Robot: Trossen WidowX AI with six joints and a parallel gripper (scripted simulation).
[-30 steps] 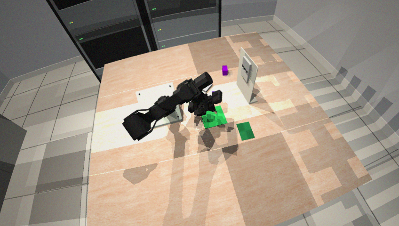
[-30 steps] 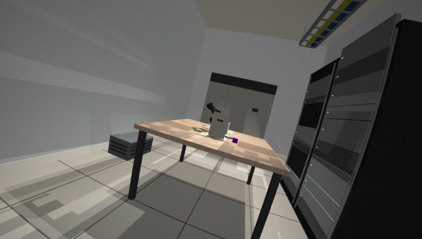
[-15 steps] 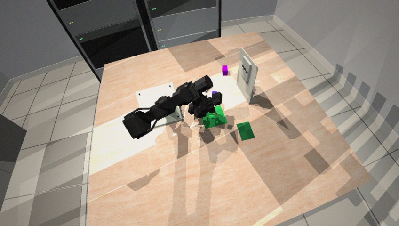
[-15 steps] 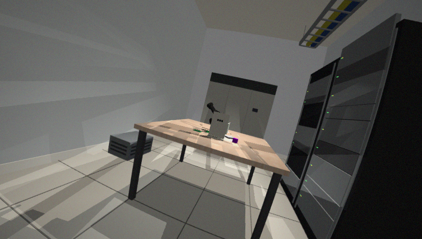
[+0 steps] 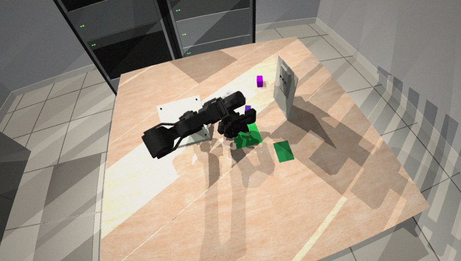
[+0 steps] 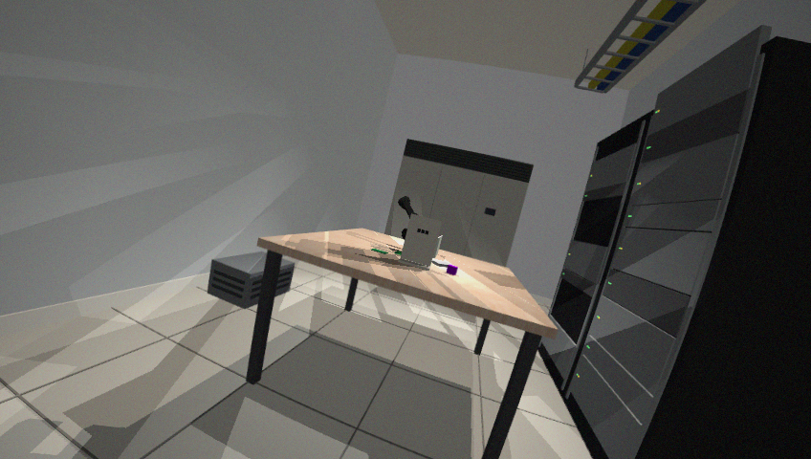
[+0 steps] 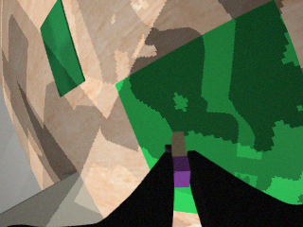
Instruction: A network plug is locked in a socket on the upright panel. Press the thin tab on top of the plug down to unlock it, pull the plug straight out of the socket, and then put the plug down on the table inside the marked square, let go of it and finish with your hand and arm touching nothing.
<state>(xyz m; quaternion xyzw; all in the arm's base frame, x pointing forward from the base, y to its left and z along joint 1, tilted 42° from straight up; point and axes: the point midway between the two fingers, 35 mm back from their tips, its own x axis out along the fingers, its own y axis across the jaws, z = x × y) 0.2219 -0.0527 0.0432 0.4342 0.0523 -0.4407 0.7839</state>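
Now: gripper tip 10 mm past the green marked square and 20 mm above it. The rest, counted from my gripper tip: flat grey block 20 mm behind, 240 mm to the left, 20 mm below; then upright grey panel 210 mm ahead, 120 mm to the left, 90 mm above; then network plug 10 mm ahead.
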